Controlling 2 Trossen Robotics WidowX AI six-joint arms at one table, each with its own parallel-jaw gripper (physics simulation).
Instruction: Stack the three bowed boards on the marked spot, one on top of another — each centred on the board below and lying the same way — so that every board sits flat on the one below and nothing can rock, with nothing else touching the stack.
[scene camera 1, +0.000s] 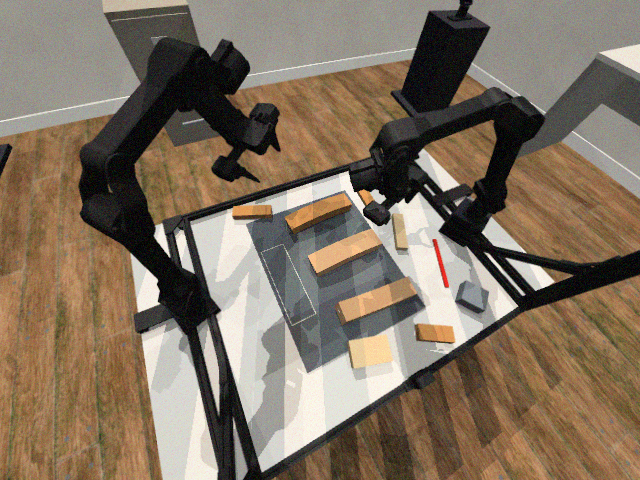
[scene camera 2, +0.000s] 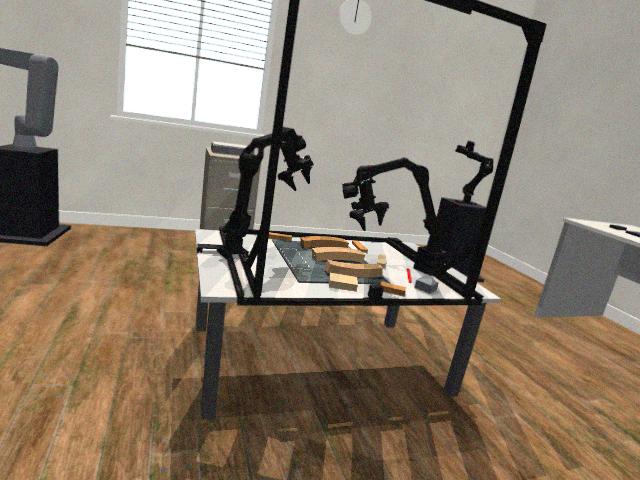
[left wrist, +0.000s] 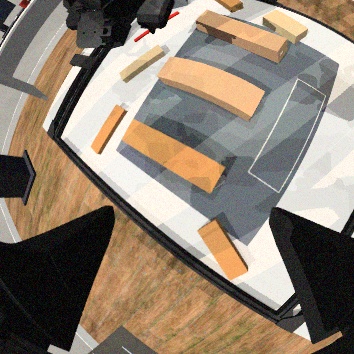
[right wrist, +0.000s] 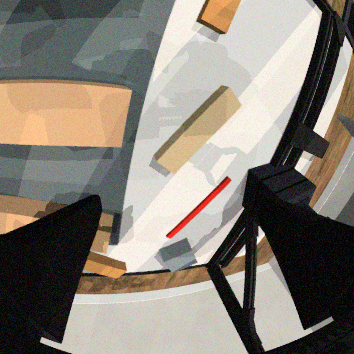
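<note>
In scene camera 1 I see my left gripper (scene camera 1: 269, 166), which is open and holds nothing, and my right gripper (scene camera 1: 396, 213), which is open as well and holds nothing. A grey block (scene camera 1: 469, 295) rests on the table there. The left wrist view shows my left gripper (left wrist: 194, 215) together with my right gripper (left wrist: 132, 30). In the right wrist view I see my right gripper (right wrist: 180, 202) again, and the grey block (right wrist: 178, 255) too.
</note>
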